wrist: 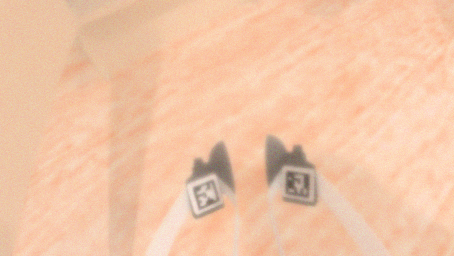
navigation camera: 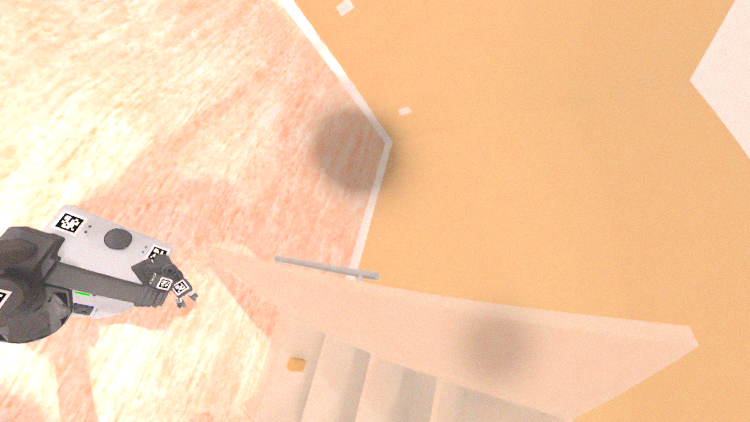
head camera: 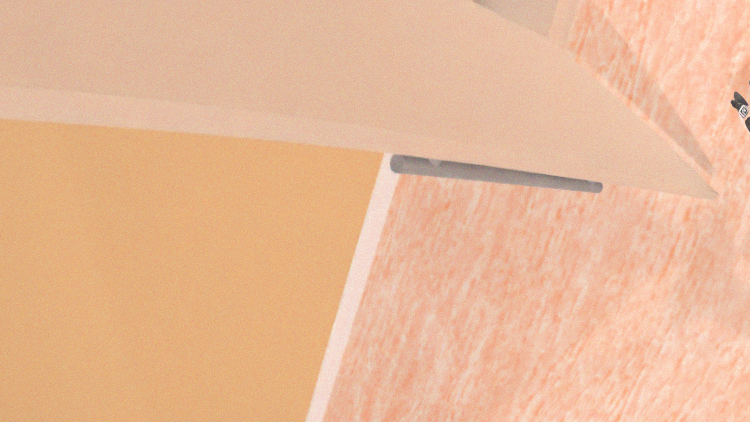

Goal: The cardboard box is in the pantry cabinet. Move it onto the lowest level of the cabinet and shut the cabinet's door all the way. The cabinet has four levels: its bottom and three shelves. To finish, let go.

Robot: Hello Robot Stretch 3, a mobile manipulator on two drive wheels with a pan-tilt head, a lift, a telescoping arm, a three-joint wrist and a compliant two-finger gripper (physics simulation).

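Seen in the pictures: gripper, fingertip midpoint: (navigation camera: 189, 303) (head camera: 744, 89); robot's base, origin of the base link: (navigation camera: 118, 237).
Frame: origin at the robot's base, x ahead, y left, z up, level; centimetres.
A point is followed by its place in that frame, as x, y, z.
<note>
The small orange-brown cardboard box (navigation camera: 296, 364) @(-34.8, -95.4, 21.8) rests inside the pale pantry cabinet (navigation camera: 277, 393) @(-52.3, -93.1, 16.9), on what looks like its lowest level, in the navigation view. The cabinet's door (head camera: 262, 68) @(6.3, -33.7, 114.6) (navigation camera: 419, 325) @(5.1, -37.4, 109.6) stands wide open, with its grey bar handle (head camera: 498, 174) @(11.9, -33.9, 87.2) (navigation camera: 325, 267) @(12.0, -33.9, 85.7) on the outer face. My gripper (navigation camera: 187, 300) @(-14.3, -31.9, 15.8) (wrist: 247, 156) @(-14.3, -31.9, 15.8) has its fingers partly apart with nothing between them. It is above the floor near the door's free lower corner, away from the box. Part of a finger shows at the head view's right edge. The box does not show in the wrist view.
The orange-tan wall (head camera: 157, 262) @(84.0, -139.5, 85.4) (navigation camera: 524, 157) @(130.1, -138.4, 134.5) with a white baseboard (head camera: 348, 293) @(100.0, -137.8, 7.2) (navigation camera: 340, 78) @(176.9, -49.9, 2.2) stands beyond the door. The robot's pale base (navigation camera: 104, 230) @(1.4, 4.6, 16.0) and dark arm (navigation camera: 99, 280) @(-9.2, -1.1, 42.4) are at the navigation view's left. Streaked pink floor (head camera: 498, 314) @(70.3, -76.9, 0.0) (navigation camera: 236, 157) @(58.7, -21.5, 0.0) (wrist: 300, 90) lies around.
</note>
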